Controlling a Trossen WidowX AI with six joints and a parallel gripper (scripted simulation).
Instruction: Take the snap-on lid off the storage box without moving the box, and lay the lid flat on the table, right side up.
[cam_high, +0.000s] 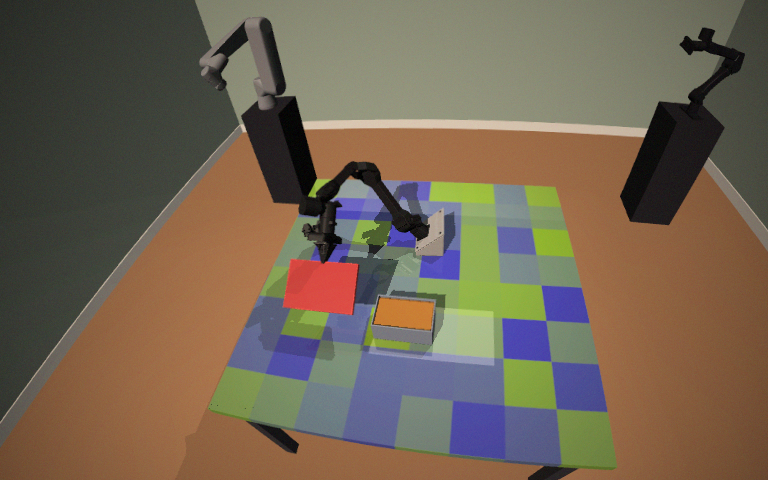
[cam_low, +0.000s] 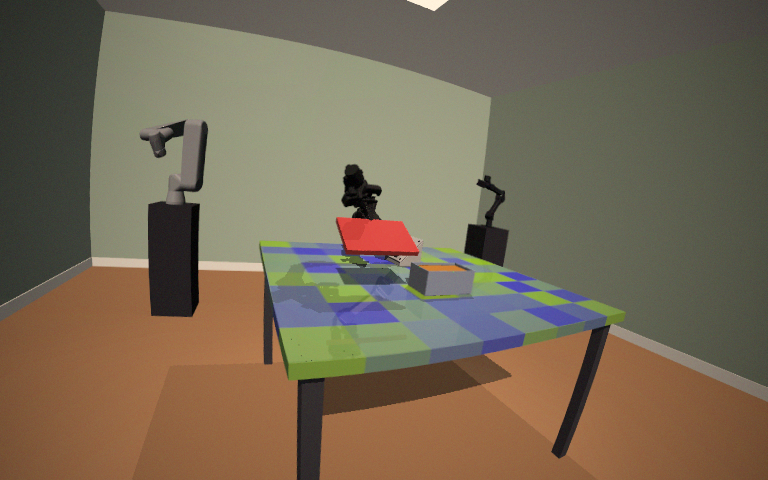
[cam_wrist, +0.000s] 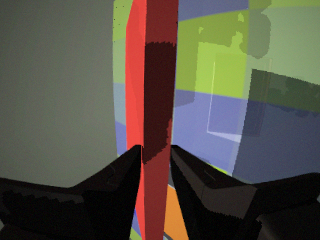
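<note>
Right now my gripper tip is 7 cm short of the red lid and 4 cm above it. From my gripper tip the other things lie so: grey storage box 7 cm ahead, 29 cm to the left, 18 cm below.
</note>
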